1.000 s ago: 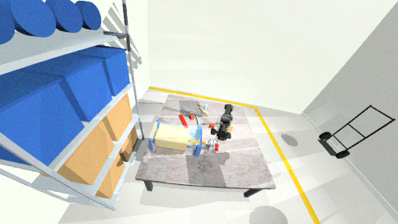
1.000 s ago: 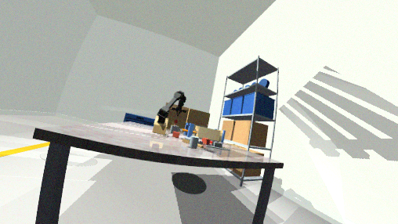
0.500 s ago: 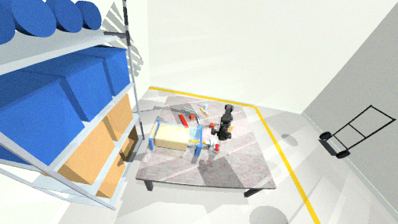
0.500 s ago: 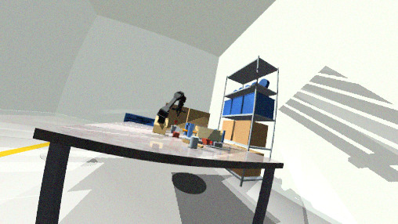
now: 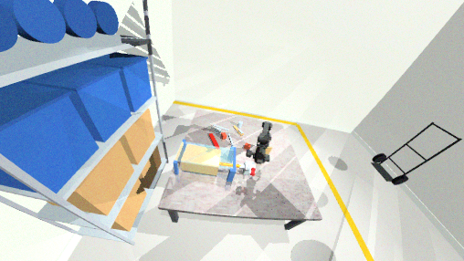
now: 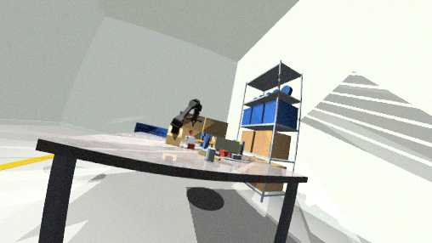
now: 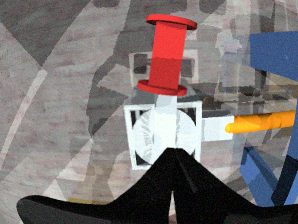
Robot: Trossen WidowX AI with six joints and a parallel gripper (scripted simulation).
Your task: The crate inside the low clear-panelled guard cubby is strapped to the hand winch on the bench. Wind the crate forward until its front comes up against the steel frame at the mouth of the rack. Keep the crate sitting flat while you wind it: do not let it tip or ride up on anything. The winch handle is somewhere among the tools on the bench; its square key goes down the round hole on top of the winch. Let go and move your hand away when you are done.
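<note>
Right now the winch is 20 mm behind my gripper tip, 60 mm to the right of it and 180 mm below it. From my gripper tip the other things lie so: red bar (370 mm ahead, 360 mm to the right, 210 mm below).
</note>
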